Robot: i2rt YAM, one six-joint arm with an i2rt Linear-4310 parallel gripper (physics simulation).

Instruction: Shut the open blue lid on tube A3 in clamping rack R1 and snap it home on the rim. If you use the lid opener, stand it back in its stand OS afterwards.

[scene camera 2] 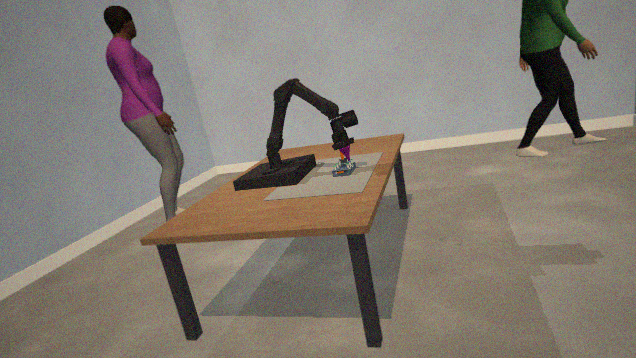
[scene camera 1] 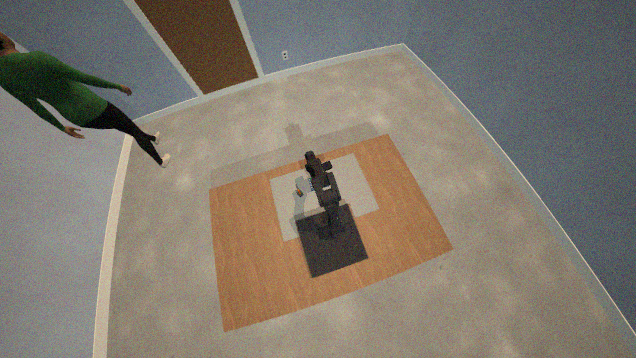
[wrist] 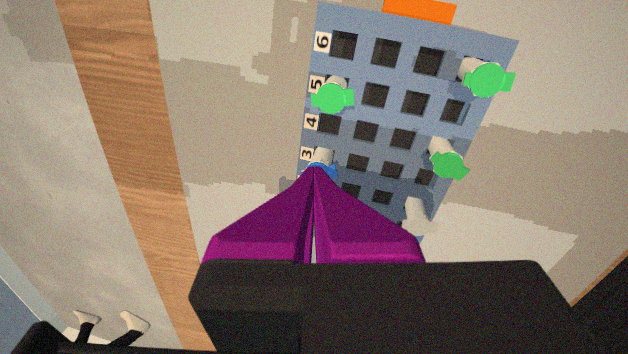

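Pixels of known places: gripper, fingertip midpoint: (scene camera 2: 349,160) (wrist: 314,177); arm's base, link origin: (scene camera 2: 277,168) (scene camera 1: 336,232).
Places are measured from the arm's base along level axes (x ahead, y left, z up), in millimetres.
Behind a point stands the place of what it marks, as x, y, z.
Observation:
The blue clamping rack R1 (wrist: 345,19) {388, -5, -27} (scene camera 2: 351,170) {390, 44, -49} lies below my gripper. Tube A3 (wrist: 323,155) {379, 57, -19} stands in the rack beside the label 3. Its blue lid (wrist: 330,171) {373, 59, -9} is at the tube's top, partly hidden by my fingertips. I cannot tell whether it is snapped on the rim. My gripper (wrist: 314,177) {380, 62, -4} (scene camera 2: 346,159) {380, 62, -4} is shut and empty, with its purple fingertips at the lid in the wrist view; contact is unclear. The orange lid opener (scene camera 1: 299,192) {287, 186, -6} appears upright beside the rack; its stand OS is too small to make out.
Green-lidded tubes (wrist: 332,98) {382, 24, -8} (wrist: 487,80) {328, -2, -8} (wrist: 449,165) {323, 36, -8} and a white-lidded tube (wrist: 416,212) {321, 70, -14} stand in the rack. A grey mat (scene camera 2: 300,191) {239, -213, -57} lies on the wooden table (scene camera 2: 240,220) {130, -521, -60}. The black arm base (scene camera 2: 275,174) {63, -119, 2} (scene camera 1: 332,250) {-98, 40, -6} stands beside the mat. Two people stand beyond the table.

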